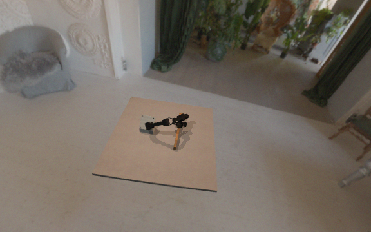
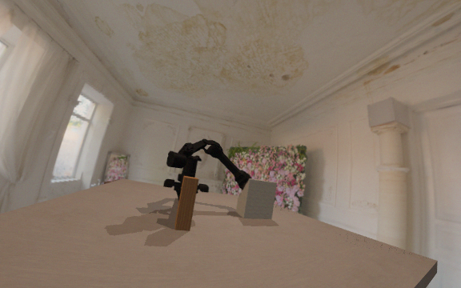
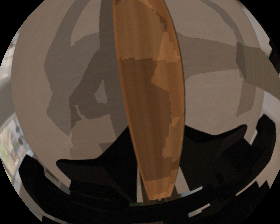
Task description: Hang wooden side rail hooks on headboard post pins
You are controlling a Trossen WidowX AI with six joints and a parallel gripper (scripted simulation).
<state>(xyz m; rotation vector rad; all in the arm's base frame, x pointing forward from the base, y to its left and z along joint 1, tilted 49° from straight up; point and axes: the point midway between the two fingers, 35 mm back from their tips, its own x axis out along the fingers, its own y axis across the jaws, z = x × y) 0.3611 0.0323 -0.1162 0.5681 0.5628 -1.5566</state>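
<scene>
Now: gripper tip 120 mm to the right of the wooden headboard post and 40 mm below it.
</scene>
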